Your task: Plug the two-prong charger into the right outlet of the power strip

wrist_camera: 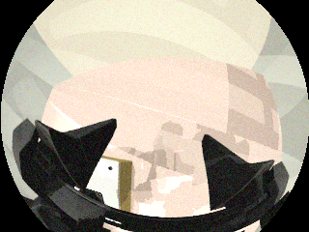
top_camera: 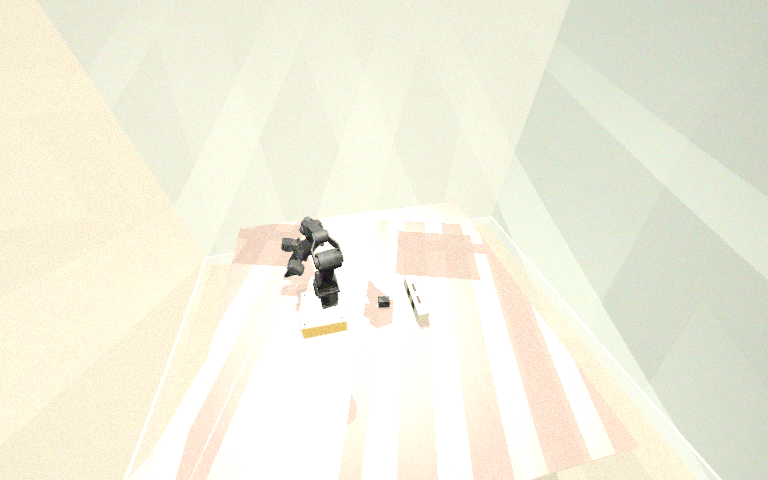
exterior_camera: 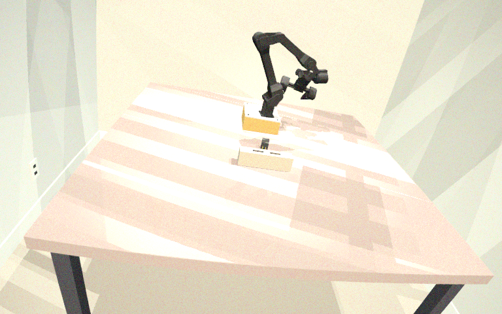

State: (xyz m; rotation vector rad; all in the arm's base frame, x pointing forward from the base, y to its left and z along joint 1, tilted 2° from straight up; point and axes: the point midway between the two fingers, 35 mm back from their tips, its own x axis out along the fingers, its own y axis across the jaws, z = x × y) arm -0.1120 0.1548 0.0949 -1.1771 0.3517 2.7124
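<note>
My gripper tip is now 37 cm short of the two-prong charger, 21 cm to the left of it and 12 cm above it.
</note>
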